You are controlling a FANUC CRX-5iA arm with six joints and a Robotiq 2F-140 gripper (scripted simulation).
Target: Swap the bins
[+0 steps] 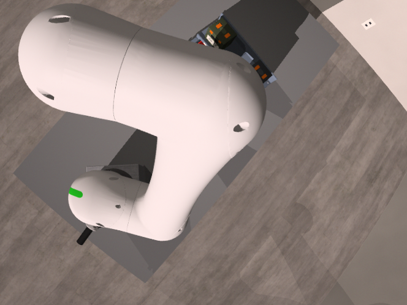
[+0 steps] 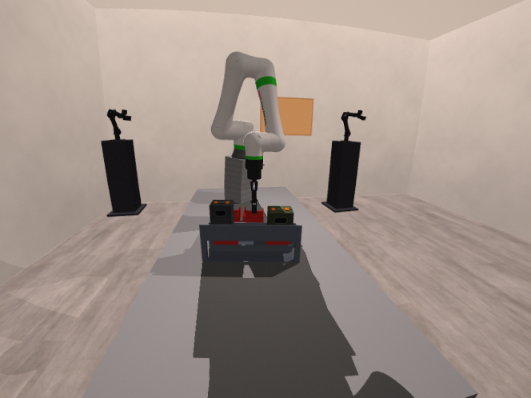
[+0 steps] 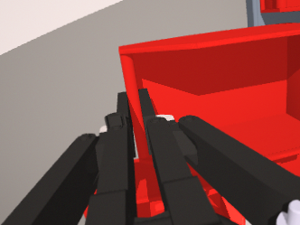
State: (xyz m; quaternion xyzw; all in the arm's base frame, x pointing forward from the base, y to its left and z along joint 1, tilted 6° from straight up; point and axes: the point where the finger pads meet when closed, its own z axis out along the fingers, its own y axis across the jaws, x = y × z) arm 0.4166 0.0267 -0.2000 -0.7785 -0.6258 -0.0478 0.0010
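Right now the grey disc is 2 cm ahead of my hand, 12 cm to the right of it and 7 cm below it. The rest, counted from my hand: grey shelf 25 cm ahead, 5 cm to the right, 2 cm below; then grey part 27 cm ahead, 3 cm to the left, 6 cm below.
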